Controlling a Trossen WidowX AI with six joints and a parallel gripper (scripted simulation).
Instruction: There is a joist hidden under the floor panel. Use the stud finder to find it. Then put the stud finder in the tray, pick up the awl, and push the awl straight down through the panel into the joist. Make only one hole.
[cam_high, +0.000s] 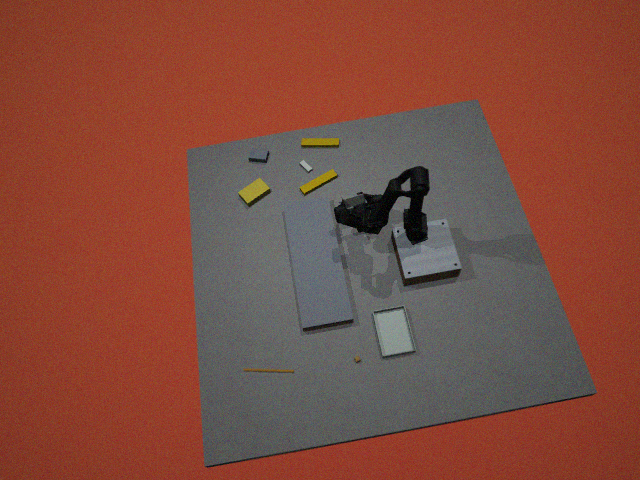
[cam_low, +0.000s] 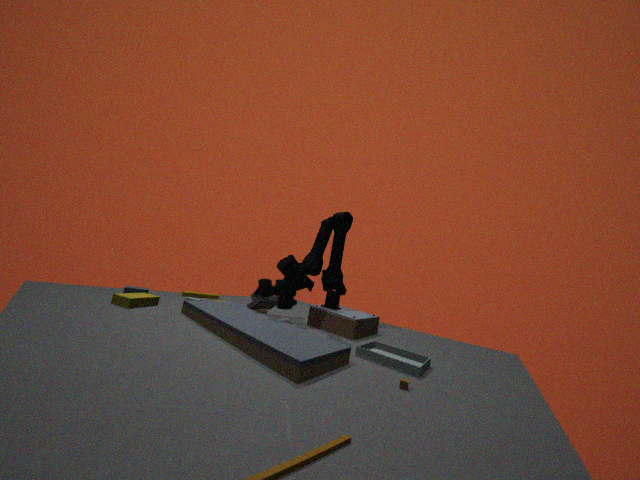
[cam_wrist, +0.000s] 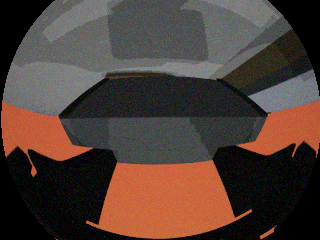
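My gripper tip is 40 mm to the left of the awl and 80 mm above it. Round my gripper tip: white piece 110 mm ahead, 270 mm to the right, 80 mm below; stud finder 10 mm behind, 10 mm below; grey block 270 mm ahead, 390 mm to the right, 70 mm below.
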